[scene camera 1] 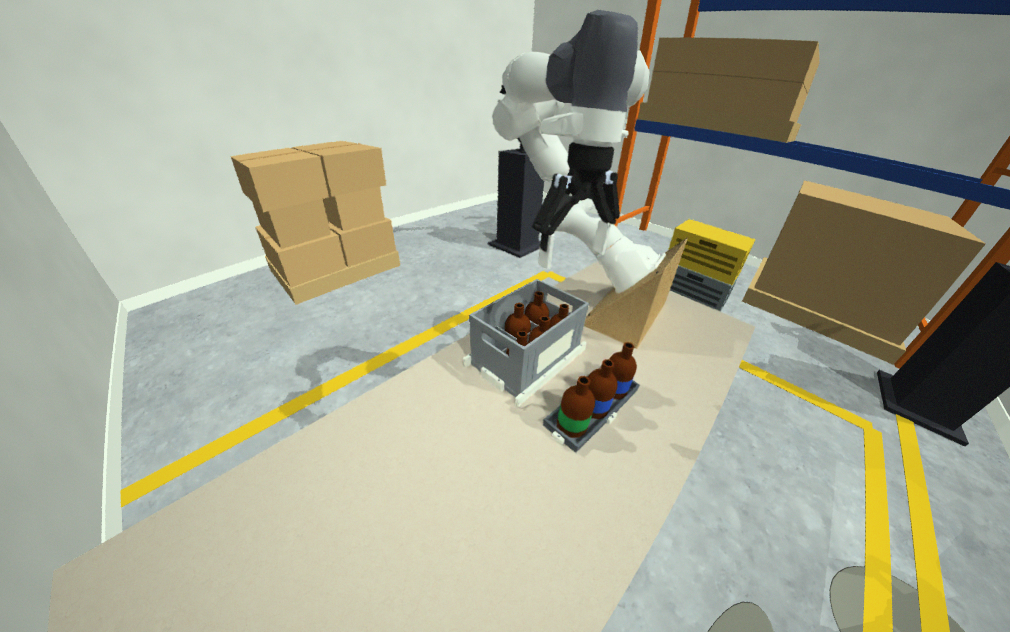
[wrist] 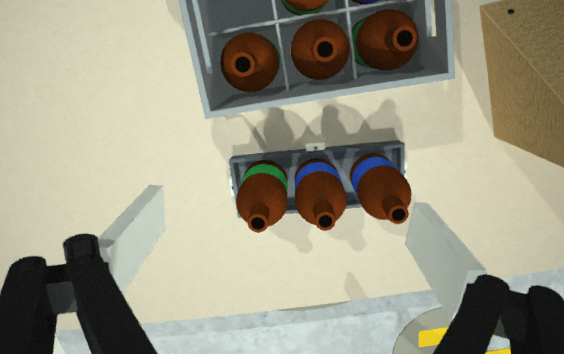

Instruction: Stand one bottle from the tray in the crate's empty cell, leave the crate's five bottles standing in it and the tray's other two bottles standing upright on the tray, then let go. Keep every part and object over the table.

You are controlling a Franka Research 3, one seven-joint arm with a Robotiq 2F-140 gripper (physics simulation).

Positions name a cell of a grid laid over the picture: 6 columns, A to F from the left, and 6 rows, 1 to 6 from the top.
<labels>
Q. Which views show my gripper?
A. Scene camera 1 and the wrist view: all of them.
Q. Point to a white-banded bottle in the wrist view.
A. D1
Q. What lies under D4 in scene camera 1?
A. A blue-banded bottle.
</labels>
